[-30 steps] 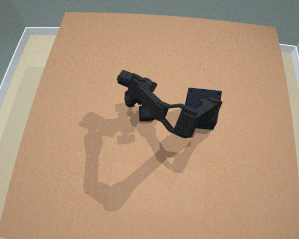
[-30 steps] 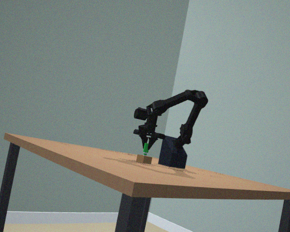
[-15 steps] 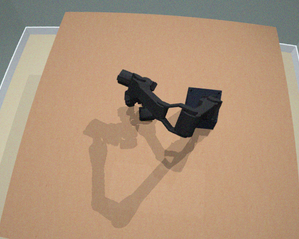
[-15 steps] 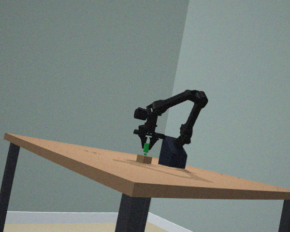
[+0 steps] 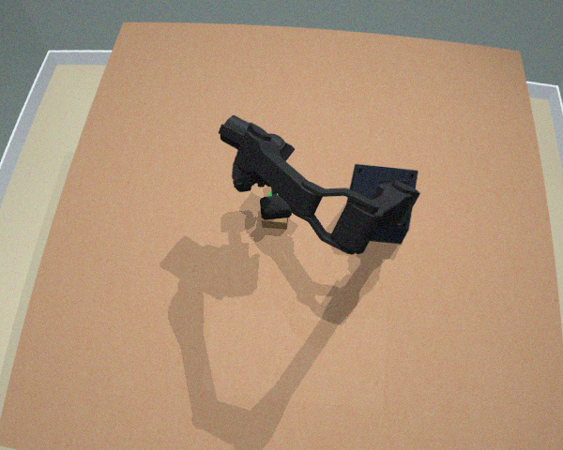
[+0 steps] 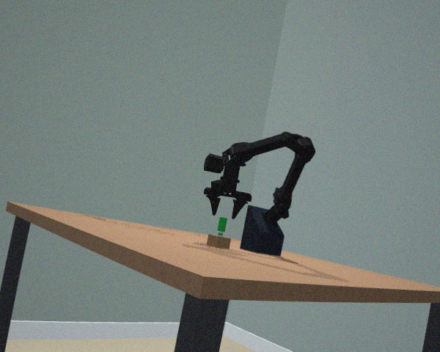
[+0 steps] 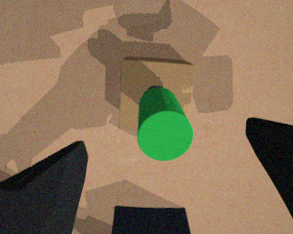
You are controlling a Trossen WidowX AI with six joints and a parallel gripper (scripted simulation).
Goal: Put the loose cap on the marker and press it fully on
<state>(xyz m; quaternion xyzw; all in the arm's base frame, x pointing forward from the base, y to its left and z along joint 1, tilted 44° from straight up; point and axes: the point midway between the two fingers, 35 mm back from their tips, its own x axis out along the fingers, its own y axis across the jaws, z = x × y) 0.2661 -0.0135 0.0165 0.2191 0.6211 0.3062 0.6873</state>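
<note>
Now: gripper tip 30 mm above the green cap. Round my gripper tip: holder block: 90 mm below.
</note>
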